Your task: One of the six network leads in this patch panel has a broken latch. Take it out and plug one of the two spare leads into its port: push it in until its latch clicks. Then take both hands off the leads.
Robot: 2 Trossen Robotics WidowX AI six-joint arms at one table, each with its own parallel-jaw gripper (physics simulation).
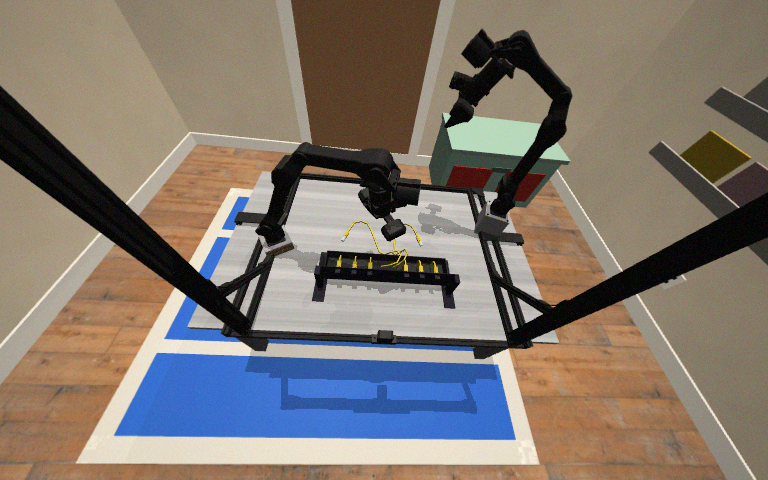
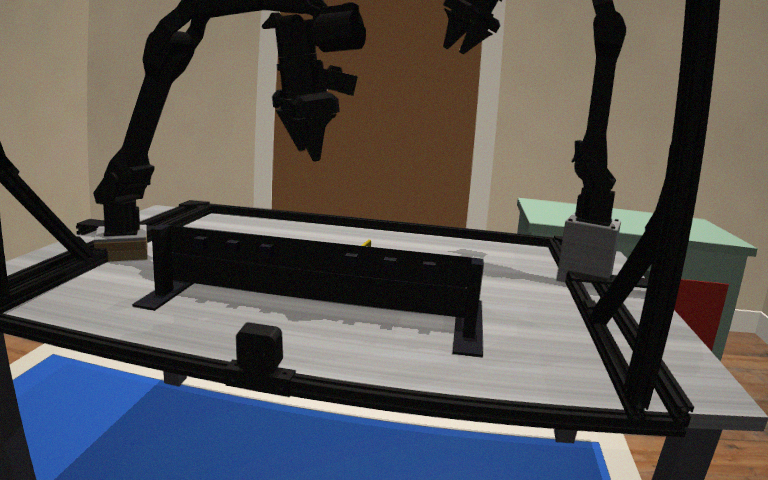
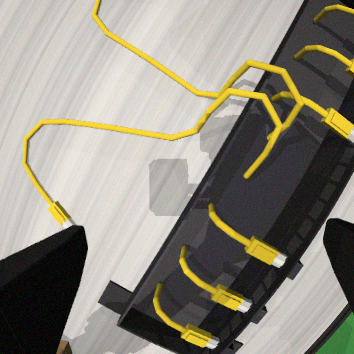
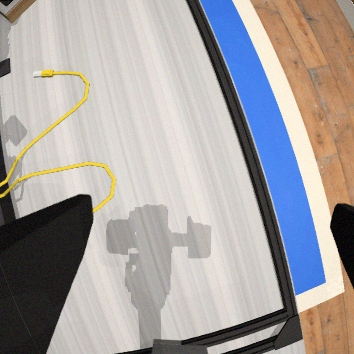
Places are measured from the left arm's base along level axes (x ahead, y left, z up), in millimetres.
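Where they show: left gripper, between the fingertips: (image 1: 382, 226) (image 2: 308, 155) (image 3: 209, 236); right gripper, between the fingertips: (image 1: 447, 121) (image 2: 453, 50) (image 4: 219, 212); left arm's base, origin of its link: (image 1: 274, 237) (image 2: 121, 231); right arm's base, origin of its link: (image 1: 498, 211) (image 2: 594, 220).
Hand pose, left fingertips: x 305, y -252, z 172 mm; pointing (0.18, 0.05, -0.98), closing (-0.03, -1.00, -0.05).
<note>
Things, the pixels of their centre, and the offset from my left fingertips. "*": a spot on its surface instead. Level surfaces: height alone.
- black patch panel, middle of its body: (image 3: 291, 181) (image 2: 313, 272) (image 1: 387, 272) 12 mm back, 83 mm right, 161 mm down
- black frame, a spot on its surface: (image 2: 451, 408) * 53 mm ahead, 389 mm right, 222 mm down
- table, height of its surface: 216 mm down
- dark block, a spot on its surface: (image 2: 258, 346) (image 1: 386, 339) * 132 mm back, 274 mm right, 177 mm down
The black patch panel (image 1: 387, 275) (image 2: 317, 285) (image 3: 230, 195) stands on the table, with yellow leads in two groups of three. Plugs (image 3: 264, 251) (image 3: 227, 297) (image 3: 199, 336) of the left group sit along its front wall; no broken latch can be told. Behind it, one spare lead (image 1: 359, 222) (image 3: 110, 128) (image 4: 55, 122) curves left, the other (image 1: 413, 228) (image 3: 150, 61) (image 4: 114, 180) right. My left gripper (image 1: 393, 229) (image 2: 308, 155) (image 3: 209, 236) is open and empty, above and behind the panel. My right gripper (image 1: 450, 123) (image 2: 455, 49) (image 4: 219, 212) is open and empty, high at the back right.
A black frame (image 1: 441, 340) (image 2: 453, 404) edges the table (image 1: 345, 316) (image 2: 351, 356), with slanted posts at the sides. A dark block (image 1: 385, 336) (image 2: 258, 346) sits on its front bar. A green cabinet (image 1: 492, 135) (image 2: 634, 223) stands behind at the right.
</note>
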